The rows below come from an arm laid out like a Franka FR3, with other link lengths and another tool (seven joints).
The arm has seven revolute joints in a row. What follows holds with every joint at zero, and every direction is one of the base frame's.
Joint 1 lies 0.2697 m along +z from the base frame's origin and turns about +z.
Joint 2 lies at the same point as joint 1 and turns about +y.
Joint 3 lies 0.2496 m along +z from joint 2 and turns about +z.
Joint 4 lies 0.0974 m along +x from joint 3 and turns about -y.
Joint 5 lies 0.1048 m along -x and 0.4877 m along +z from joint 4 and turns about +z.
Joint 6 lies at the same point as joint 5 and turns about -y.
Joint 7 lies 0.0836 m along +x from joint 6 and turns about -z.
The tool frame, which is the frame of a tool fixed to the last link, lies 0.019 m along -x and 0.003 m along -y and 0.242 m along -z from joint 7; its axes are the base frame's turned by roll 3.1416, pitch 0.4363 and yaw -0.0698 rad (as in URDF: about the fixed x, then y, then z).
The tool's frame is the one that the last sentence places.
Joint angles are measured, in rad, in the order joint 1, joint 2, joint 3, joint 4, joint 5, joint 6, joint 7. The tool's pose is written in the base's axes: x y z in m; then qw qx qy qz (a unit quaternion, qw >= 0). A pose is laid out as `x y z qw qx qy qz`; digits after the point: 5 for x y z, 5 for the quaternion.
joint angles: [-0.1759 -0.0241 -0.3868 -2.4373 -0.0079 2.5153 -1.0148]
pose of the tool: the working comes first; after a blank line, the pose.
Where each joint sits with the arm in this pose, in the base's axes (m; each line is computed from the numbers above, not from the rounded line before):
joint 1: 0.0000 0.0000 0.2697
joint 2: 0.0000 0.0000 0.2697
joint 3: -0.0059 0.0011 0.5192
joint 4: 0.0764 -0.0509 0.5214
joint 5: 0.4182 -0.2632 0.2265
joint 6: 0.4182 -0.2632 0.2265
joint 7: 0.4888 -0.3072 0.2349
the tool: 0.4942 -0.3303 -0.0067

0.49418 -0.33035 -0.00671 0.07372 0.96499 0.18093 -0.17501
